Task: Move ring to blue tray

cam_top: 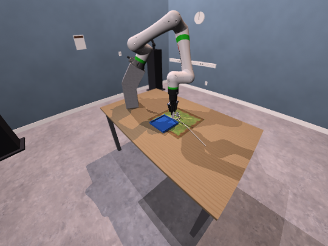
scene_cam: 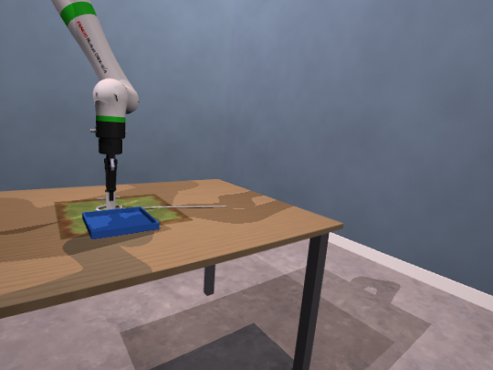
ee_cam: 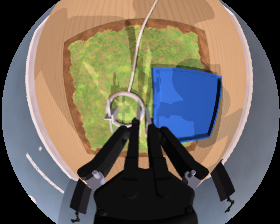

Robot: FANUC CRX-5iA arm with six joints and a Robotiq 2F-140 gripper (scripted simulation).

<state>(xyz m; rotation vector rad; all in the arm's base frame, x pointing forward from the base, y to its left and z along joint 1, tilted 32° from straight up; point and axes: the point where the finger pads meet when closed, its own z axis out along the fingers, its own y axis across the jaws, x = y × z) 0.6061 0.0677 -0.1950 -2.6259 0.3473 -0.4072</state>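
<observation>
Right now the green mat is 40 mm ahead of my hand, 10 mm to the left of it and 60 mm below it. Also, from my hand: blue tray: 10 mm behind, 120 mm to the right, 40 mm below; short grey stake: 10 mm ahead, 60 mm to the left, 20 mm below.
</observation>
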